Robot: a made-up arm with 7 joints. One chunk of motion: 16 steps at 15 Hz.
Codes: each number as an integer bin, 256 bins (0 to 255) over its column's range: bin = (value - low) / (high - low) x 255, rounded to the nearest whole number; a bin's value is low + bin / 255 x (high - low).
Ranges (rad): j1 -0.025..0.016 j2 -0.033..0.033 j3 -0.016..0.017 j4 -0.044..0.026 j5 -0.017..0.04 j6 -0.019..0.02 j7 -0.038..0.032
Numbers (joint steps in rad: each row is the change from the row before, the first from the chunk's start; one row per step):
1: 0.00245 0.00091 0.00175 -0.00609 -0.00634 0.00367 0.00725
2: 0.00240 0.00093 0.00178 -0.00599 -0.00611 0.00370 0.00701
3: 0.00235 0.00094 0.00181 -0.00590 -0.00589 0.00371 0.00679
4: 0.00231 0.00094 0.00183 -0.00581 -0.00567 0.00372 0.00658
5: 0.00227 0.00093 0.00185 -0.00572 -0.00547 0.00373 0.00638
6: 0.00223 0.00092 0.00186 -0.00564 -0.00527 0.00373 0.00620
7: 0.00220 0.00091 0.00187 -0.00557 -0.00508 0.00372 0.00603
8: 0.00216 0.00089 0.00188 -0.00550 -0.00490 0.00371 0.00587
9: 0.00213 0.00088 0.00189 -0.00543 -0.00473 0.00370 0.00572
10: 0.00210 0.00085 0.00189 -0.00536 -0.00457 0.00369 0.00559
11: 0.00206 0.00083 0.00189 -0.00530 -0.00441 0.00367 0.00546
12: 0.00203 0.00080 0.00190 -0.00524 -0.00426 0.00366 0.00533
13: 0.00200 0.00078 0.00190 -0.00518 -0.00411 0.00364 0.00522
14: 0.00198 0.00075 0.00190 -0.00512 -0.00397 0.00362 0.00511
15: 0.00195 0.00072 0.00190 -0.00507 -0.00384 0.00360 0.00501
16: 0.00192 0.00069 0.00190 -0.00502 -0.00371 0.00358 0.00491
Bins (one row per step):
1: 171 131 137 138 48 148 165
2: 170 131 137 138 49 148 164
3: 170 131 138 139 50 148 163
4: 170 131 138 139 51 149 162
5: 170 131 138 139 52 149 162
6: 169 131 138 140 52 149 161
7: 169 131 138 140 53 149 160
8: 169 131 138 140 54 148 160
9: 169 131 138 141 55 148 159
10: 169 131 138 141 56 148 159
11: 168 131 138 141 56 148 158
12: 168 131 138 141 57 148 158
13: 168 131 138 141 58 148 157
14: 168 130 138 142 58 148 157
15: 168 130 138 142 59 148 157
16: 167 130 138 142 59 148 156

